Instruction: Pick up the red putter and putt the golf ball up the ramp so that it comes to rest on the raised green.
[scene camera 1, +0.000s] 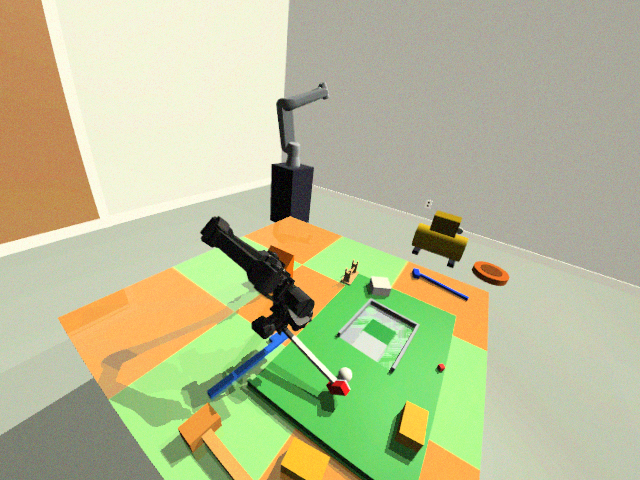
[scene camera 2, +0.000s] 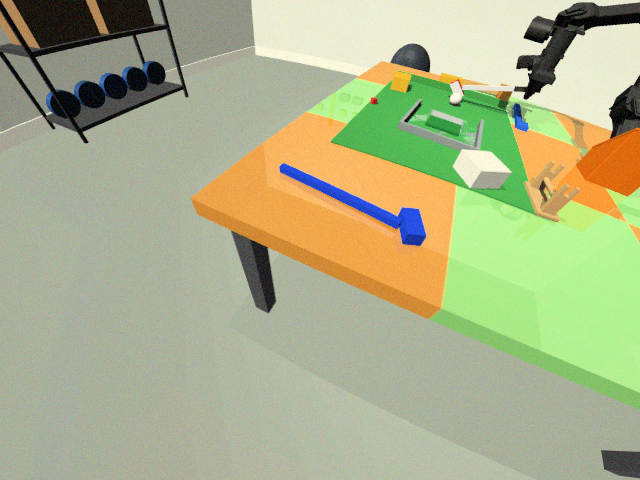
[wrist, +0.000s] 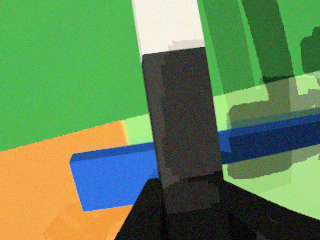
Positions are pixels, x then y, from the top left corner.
Scene:
My gripper (scene camera 2: 524, 99) is 113 cm from the lens. A blue putter (scene camera 2: 409, 220) is 40 cm from the lens.

